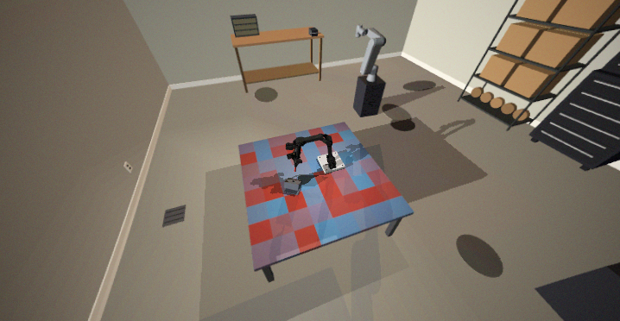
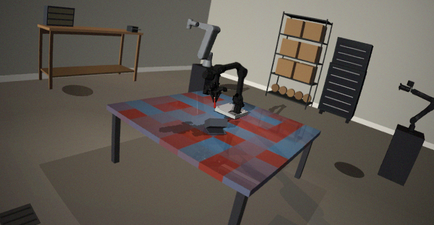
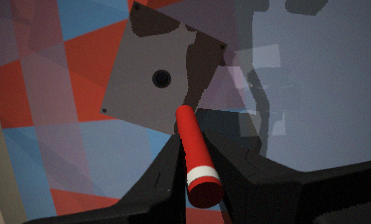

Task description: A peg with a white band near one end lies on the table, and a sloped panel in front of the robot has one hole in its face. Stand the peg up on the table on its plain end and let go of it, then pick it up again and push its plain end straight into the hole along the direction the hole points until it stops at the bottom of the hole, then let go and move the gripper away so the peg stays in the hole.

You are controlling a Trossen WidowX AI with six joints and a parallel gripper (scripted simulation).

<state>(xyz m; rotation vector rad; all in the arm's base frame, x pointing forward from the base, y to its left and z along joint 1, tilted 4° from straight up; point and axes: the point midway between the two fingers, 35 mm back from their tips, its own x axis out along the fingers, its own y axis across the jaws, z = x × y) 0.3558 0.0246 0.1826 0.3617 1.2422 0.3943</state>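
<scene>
The grey sloped panel is 120 mm below my gripper tip, 80 mm to the left of it and 40 mm ahead of it. Round my gripper tip: red peg 10 mm to the right, 10 mm behind, 10 mm above.
</scene>
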